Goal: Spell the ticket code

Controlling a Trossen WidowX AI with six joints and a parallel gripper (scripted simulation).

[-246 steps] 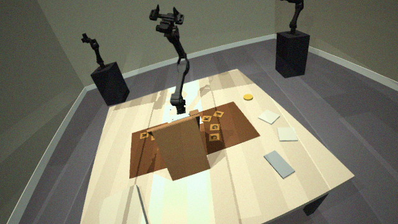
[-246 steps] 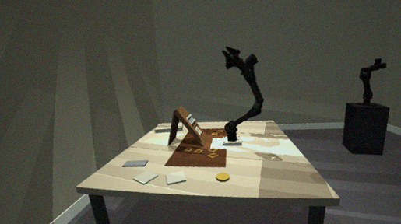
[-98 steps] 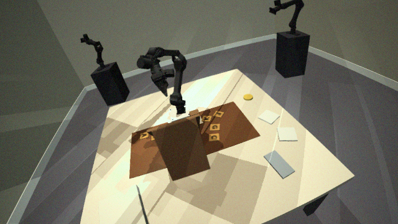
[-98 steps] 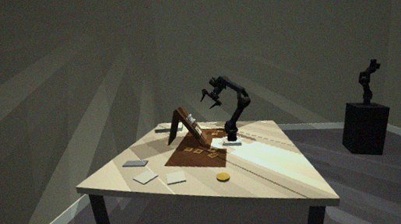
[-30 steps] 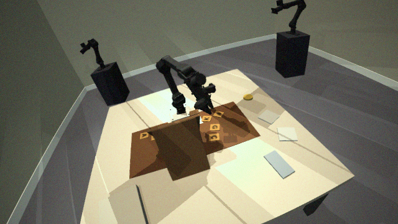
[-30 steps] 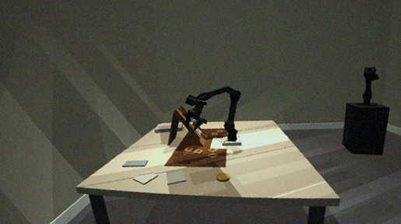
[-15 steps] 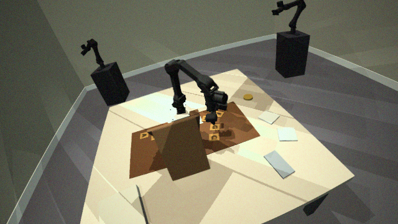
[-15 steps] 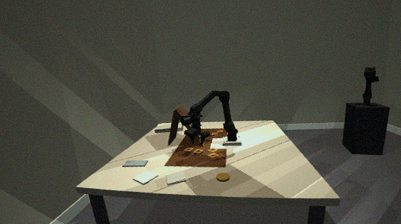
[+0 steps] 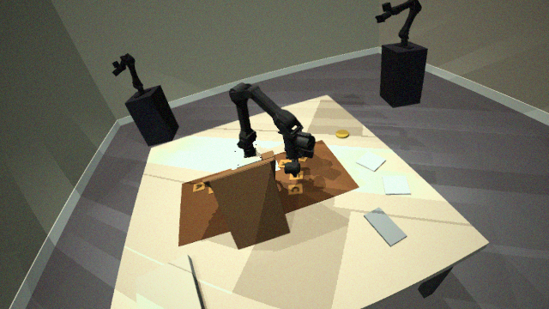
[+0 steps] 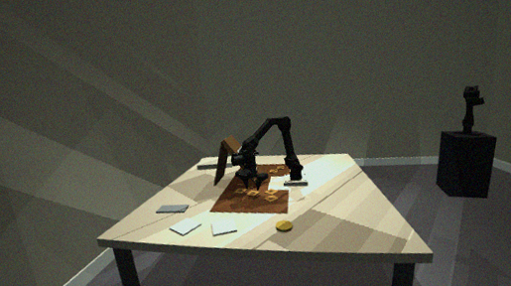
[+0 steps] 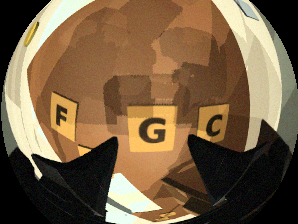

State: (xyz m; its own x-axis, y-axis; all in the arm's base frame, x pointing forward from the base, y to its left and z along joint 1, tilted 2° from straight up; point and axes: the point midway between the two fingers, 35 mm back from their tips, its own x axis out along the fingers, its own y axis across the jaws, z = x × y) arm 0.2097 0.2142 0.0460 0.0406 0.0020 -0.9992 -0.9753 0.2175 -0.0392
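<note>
Right now my gripper tip is 3 cm above the orange tile marked g. From my gripper tip the other things lie so: tile marked f: 12 cm behind, 4 cm to the left, 3 cm below; then brown mat: 1 cm behind, 18 cm to the right, 3 cm below; then tile marked c: 8 cm ahead, 2 cm to the right, 3 cm below.
</note>
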